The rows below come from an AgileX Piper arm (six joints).
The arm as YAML. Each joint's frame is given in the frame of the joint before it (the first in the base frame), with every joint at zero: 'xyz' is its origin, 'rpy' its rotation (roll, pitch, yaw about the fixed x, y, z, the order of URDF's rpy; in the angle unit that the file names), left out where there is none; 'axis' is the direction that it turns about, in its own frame. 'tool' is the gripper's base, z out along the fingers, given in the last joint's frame.
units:
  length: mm
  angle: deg
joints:
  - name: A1
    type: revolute
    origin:
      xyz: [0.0, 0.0, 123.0]
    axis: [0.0, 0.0, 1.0]
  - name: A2
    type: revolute
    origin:
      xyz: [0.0, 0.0, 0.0]
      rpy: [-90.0, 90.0, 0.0]
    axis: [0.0, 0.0, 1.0]
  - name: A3
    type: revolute
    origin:
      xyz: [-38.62, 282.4, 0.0]
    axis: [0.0, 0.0, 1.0]
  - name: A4
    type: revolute
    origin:
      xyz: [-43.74, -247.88, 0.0]
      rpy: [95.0, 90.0, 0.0]
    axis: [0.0, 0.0, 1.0]
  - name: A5
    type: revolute
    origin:
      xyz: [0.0, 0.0, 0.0]
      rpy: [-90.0, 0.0, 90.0]
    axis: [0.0, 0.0, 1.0]
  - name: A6
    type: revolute
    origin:
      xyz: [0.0, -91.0, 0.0]
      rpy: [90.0, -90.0, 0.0]
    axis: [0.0, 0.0, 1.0]
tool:
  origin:
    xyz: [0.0, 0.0, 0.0]
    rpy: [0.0, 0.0, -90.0]
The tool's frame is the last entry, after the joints.
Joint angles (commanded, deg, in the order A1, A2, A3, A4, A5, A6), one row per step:
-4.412 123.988 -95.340 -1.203 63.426 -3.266
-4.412 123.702 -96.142 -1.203 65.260 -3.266
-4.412 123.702 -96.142 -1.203 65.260 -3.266
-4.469 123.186 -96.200 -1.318 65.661 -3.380
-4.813 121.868 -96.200 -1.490 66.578 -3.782
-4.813 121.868 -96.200 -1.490 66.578 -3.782
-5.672 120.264 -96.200 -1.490 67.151 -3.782
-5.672 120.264 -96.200 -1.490 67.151 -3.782
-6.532 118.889 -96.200 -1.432 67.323 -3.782
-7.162 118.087 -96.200 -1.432 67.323 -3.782
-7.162 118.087 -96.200 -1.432 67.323 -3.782
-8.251 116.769 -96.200 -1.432 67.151 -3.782
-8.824 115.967 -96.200 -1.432 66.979 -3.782
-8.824 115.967 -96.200 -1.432 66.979 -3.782
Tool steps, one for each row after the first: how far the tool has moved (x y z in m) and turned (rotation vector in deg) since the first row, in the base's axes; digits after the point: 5 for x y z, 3 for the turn. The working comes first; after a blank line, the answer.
Tool pose at each row, in the base's axes (x y z in m, rotation vector in deg; the steps are taken from these numbers as rounded here):
0.43163 -0.03502 0.16424 0.982 177.140 -1.984
0.43087 -0.03498 0.16968 1.030 177.885 -1.934
0.43087 -0.03498 0.16968 1.030 177.885 -1.934
0.42992 -0.03551 0.17379 0.885 177.721 -2.125
0.42695 -0.03813 0.18363 0.730 177.339 -2.451
0.42695 -0.03813 0.18363 0.730 177.339 -2.451
0.42357 -0.04426 0.19554 2.088 176.311 -2.615
0.42357 -0.04426 0.19554 2.088 176.311 -2.615
0.42075 -0.05029 0.20571 3.447 175.098 -2.734
0.41898 -0.05476 0.21163 4.404 174.286 -2.884
0.41898 -0.05476 0.21163 4.404 174.286 -2.884
0.41600 -0.06244 0.22136 6.028 172.768 -3.186
0.41422 -0.06642 0.22728 6.865 171.775 -3.387
0.41422 -0.06642 0.22728 6.865 171.775 -3.387

-0.00076 0.00004 0.00544 0.042 0.744 -0.036
-0.00076 0.00004 0.00544 0.042 0.744 -0.036
-0.00171 -0.00049 0.00955 -0.085 0.583 0.056
-0.00468 -0.00311 0.01939 -0.303 0.207 0.154
-0.00468 -0.00311 0.01939 -0.303 0.207 0.154
-0.00806 -0.00924 0.03130 -0.402 -0.817 -0.722
-0.00806 -0.00924 0.03130 -0.402 -0.817 -0.722
-0.01088 -0.01527 0.04147 -0.476 -2.016 -1.608
-0.01265 -0.01974 0.04739 -0.571 -2.811 -2.240
-0.01265 -0.01974 0.04739 -0.571 -2.811 -2.240
-0.01563 -0.02742 0.05712 -0.768 -4.287 -3.327
-0.01741 -0.03140 0.06304 -0.904 -5.250 -3.897
-0.01741 -0.03140 0.06304 -0.904 -5.250 -3.897

